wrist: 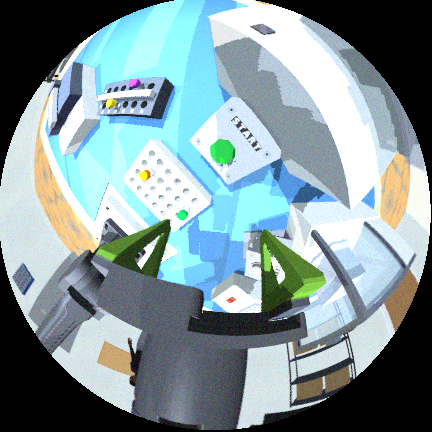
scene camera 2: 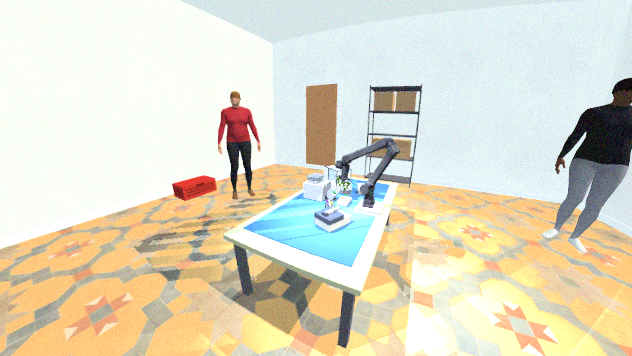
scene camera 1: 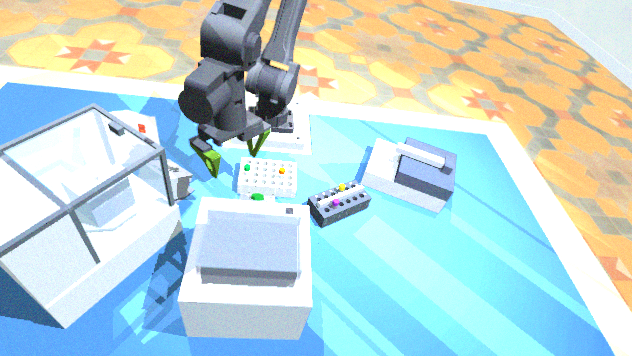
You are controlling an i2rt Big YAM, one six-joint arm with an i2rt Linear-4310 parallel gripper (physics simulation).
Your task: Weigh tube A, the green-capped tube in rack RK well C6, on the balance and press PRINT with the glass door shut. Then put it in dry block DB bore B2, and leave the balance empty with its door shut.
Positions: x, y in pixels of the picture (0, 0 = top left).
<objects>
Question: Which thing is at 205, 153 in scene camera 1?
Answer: My gripper.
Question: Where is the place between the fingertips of my gripper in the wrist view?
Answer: At 214, 228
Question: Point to a glass-box balance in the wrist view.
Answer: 363, 259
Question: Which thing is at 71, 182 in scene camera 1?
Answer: A glass-box balance.
</objects>
